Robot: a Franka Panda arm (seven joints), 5 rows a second.
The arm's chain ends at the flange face. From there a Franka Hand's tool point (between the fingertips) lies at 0.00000 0.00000 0.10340 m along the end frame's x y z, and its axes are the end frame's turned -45 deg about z.
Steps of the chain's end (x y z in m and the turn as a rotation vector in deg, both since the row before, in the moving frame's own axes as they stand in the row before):
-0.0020, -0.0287, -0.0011, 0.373, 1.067, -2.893
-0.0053, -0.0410, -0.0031, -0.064, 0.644, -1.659
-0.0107, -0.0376, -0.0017, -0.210, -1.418, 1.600
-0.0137, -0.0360, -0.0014, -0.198, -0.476, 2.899
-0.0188, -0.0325, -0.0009, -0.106, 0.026, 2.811
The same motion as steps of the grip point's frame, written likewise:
0.0207, -0.0209, -0.0011, -0.491, 1.018, -2.893
0.0260, -0.0318, -0.0031, -0.501, 0.410, -1.659
0.0170, -0.0357, -0.0017, 0.854, -1.151, 1.600
0.0149, -0.0355, -0.0014, 0.197, -0.477, 2.899
0.0096, -0.0361, -0.0009, -0.093, -0.057, 2.811

